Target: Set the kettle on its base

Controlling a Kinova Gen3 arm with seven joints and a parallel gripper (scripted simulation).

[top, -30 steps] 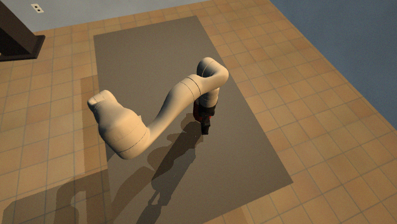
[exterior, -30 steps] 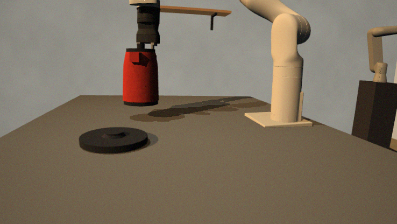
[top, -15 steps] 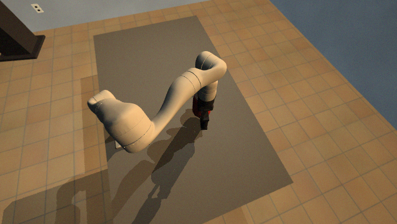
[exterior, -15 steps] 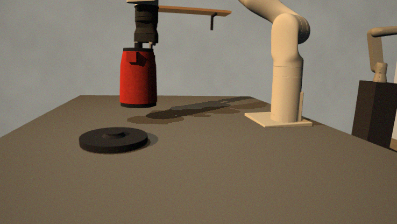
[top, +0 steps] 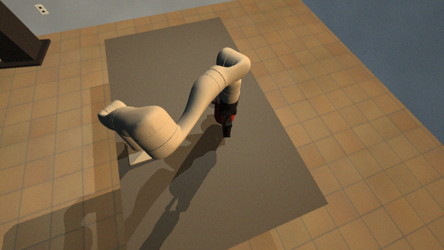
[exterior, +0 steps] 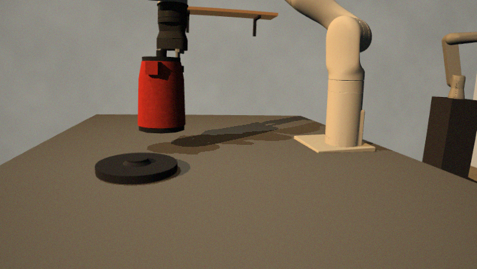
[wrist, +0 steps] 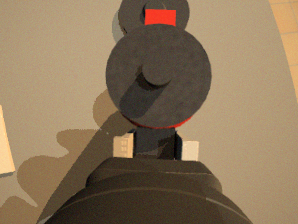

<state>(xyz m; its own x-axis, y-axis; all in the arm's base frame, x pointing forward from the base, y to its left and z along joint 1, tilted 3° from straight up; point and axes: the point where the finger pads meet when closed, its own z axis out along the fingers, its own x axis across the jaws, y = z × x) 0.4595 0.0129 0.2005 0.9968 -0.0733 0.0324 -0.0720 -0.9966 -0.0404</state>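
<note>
Now: the red kettle 50 mm below my hand and 30 mm to the left of it. Round my hand: black base (250 mm to the left, 180 mm below).
</note>
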